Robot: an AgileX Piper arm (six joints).
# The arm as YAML. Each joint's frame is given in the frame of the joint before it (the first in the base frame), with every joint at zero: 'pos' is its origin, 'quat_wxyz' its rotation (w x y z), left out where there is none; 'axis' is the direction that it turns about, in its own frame. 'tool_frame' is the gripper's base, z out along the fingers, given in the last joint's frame.
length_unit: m
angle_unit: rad
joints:
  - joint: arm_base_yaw
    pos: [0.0, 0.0, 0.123]
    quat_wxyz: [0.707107, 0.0, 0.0, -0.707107]
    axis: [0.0, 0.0, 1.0]
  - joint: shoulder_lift
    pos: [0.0, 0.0, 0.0]
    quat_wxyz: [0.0, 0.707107, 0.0, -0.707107]
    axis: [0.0, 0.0, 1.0]
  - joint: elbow
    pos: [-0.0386, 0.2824, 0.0]
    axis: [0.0, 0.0, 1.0]
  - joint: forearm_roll
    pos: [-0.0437, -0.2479, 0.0]
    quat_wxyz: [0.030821, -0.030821, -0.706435, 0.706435]
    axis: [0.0, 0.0, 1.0]
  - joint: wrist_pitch
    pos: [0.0, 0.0, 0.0]
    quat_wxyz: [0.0, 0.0, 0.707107, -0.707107]
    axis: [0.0, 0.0, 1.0]
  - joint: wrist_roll
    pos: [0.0, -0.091, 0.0]
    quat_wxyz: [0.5, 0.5, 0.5, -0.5]
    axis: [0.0, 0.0, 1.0]
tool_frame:
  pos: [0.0, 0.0, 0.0]
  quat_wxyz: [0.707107, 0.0, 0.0, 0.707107]
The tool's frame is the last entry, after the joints.
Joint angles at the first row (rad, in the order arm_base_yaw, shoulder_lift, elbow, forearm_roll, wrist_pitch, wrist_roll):
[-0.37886 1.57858 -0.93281 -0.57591 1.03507 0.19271]
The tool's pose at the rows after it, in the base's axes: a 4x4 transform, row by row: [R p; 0 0 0 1], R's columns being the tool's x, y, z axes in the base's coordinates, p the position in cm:
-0.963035 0.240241 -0.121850 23.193; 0.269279 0.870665 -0.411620 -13.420; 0.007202 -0.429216 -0.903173 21.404; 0 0 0 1
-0.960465 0.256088 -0.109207 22.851; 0.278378 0.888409 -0.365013 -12.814; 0.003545 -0.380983 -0.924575 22.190; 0 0 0 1
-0.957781 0.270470 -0.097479 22.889; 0.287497 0.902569 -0.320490 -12.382; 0.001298 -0.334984 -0.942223 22.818; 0 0 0 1
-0.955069 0.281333 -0.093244 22.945; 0.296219 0.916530 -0.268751 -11.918; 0.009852 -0.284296 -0.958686 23.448; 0 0 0 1
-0.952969 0.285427 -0.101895 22.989; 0.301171 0.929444 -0.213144 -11.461; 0.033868 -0.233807 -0.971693 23.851; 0 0 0 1
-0.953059 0.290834 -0.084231 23.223; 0.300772 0.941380 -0.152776 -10.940; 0.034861 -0.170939 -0.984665 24.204; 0 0 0 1
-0.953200 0.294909 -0.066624 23.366; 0.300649 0.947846 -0.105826 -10.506; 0.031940 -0.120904 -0.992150 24.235; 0 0 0 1
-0.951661 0.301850 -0.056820 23.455; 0.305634 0.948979 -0.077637 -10.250; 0.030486 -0.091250 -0.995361 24.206; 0 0 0 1
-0.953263 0.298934 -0.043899 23.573; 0.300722 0.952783 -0.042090 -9.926; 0.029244 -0.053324 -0.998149 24.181; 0 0 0 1
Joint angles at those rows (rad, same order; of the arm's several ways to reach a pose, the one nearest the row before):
[-0.37886 1.55798 -0.93282 -0.51487 1.05148 0.15621]
[-0.37886 1.52626 -0.93977 -0.44508 1.07908 0.11691]
[-0.37888 1.51255 -0.95859 -0.38287 1.10517 0.08630]
[-0.37887 1.50304 -0.98139 -0.31768 1.14273 0.05417]
[-0.37888 1.50132 -1.00147 -0.25712 1.18620 0.02348]
[-0.37885 1.49873 -1.01836 -0.18640 1.20559 -0.00698]
[-0.37885 1.49702 -1.02065 -0.13193 1.20747 -0.02672]
[-0.37888 1.49702 -1.02066 -0.09982 1.20748 -0.03281]
[-0.37885 1.49702 -1.02068 -0.05924 1.20750 -0.05227]

